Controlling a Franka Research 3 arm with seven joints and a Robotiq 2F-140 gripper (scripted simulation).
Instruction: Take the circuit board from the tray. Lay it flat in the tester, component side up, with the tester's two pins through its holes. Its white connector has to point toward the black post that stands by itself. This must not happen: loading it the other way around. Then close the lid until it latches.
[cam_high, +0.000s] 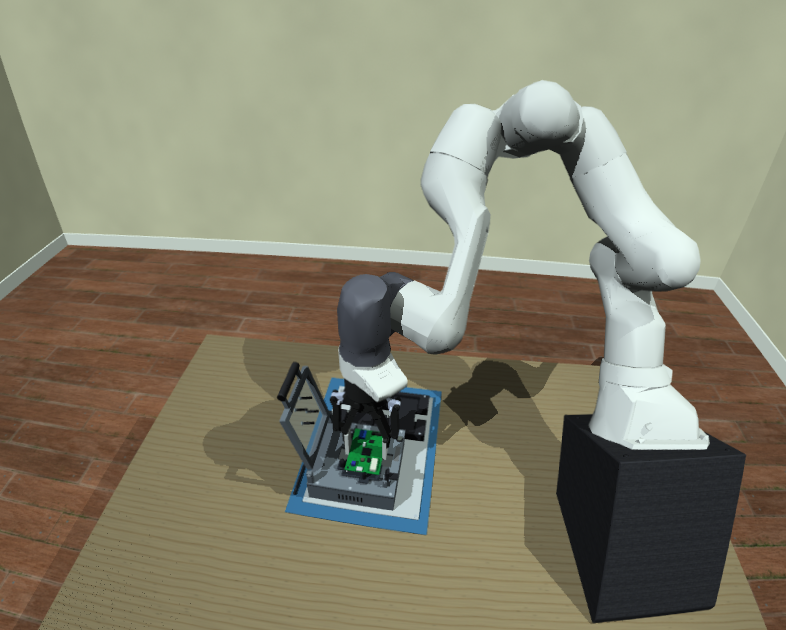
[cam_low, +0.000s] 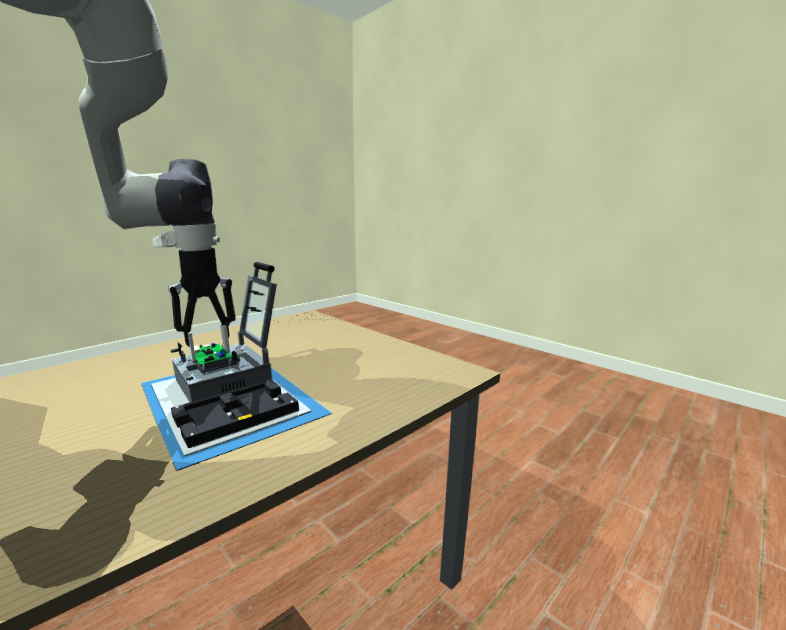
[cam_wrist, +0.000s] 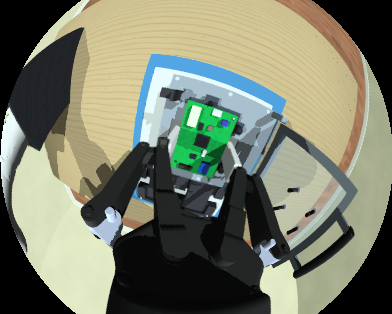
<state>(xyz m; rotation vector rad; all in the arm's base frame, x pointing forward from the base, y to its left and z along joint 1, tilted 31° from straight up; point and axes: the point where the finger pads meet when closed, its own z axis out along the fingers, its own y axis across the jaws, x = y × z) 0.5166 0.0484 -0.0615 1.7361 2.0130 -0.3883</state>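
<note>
Right now the green circuit board is 20 mm below my hand. Round my hand: lid: 130 mm ahead, 10 mm to the left, 80 mm above.
</note>
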